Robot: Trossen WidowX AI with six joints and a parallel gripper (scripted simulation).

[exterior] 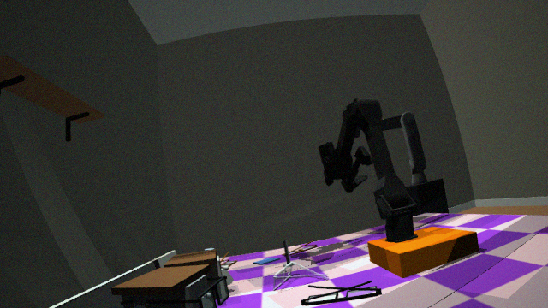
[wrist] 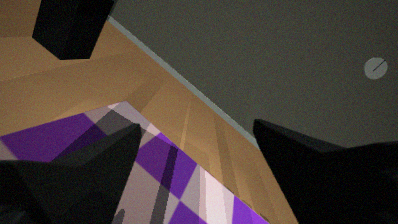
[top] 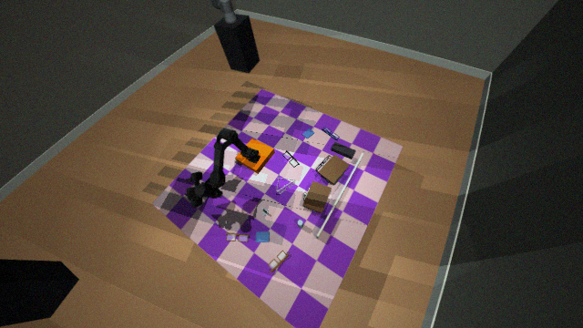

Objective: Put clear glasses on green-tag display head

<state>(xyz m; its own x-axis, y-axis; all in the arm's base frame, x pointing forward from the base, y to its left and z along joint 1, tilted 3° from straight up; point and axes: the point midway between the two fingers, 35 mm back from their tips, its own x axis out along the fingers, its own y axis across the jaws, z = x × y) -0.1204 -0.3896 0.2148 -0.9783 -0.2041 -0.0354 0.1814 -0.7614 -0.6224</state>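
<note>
The round foot lies 410 mm ahead of my gripper tip, 240 mm below it and 100 mm to the left of it. From my gripper tip the other things lie so: black case (710 mm to the left, 710 mm ahead, 250 mm below).
</note>
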